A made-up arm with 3 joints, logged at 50 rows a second.
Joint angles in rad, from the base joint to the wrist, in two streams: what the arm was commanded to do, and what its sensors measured. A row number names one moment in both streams.
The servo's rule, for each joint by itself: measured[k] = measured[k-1] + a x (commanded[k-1-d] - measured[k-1]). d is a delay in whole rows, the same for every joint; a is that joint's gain. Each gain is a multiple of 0.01, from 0.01 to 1. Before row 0 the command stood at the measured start. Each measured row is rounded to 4 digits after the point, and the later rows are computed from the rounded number. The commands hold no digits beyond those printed.
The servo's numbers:
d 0
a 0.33 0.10 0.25
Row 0, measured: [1.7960 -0.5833 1.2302]
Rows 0 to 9, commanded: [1.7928 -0.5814 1.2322]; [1.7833 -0.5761 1.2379]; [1.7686 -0.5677 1.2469]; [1.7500 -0.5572 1.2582]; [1.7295 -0.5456 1.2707]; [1.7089 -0.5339 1.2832]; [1.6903 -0.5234 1.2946]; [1.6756 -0.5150 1.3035]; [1.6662 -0.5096 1.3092]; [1.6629 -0.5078 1.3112]
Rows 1 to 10, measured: [1.7949 -0.5831 1.2307]; [1.7911 -0.5824 1.2325]; [1.7837 -0.5809 1.2361]; [1.7726 -0.5785 1.2416]; [1.7584 -0.5752 1.2489]; [1.7421 -0.5711 1.2575]; [1.7250 -0.5663 1.2668]; [1.7087 -0.5612 1.2760]; [1.6947 -0.5560 1.2843]; [1.6842 -0.5512 1.2910]
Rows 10 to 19, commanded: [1.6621 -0.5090 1.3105]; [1.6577 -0.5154 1.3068]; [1.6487 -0.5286 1.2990]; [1.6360 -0.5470 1.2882]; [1.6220 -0.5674 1.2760]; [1.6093 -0.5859 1.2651]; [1.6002 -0.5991 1.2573]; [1.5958 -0.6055 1.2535]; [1.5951 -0.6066 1.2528]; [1.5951 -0.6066 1.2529]
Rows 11 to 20, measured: [1.6769 -0.5470 1.2959]; [1.6706 -0.5438 1.2986]; [1.6634 -0.5423 1.2987]; [1.6544 -0.5428 1.2961]; [1.6437 -0.5453 1.2911]; [1.6323 -0.5494 1.2846]; [1.6217 -0.5544 1.2778]; [1.6132 -0.5595 1.2717]; [1.6072 -0.5642 1.2670]; [1.6032 -0.5684 1.2635]
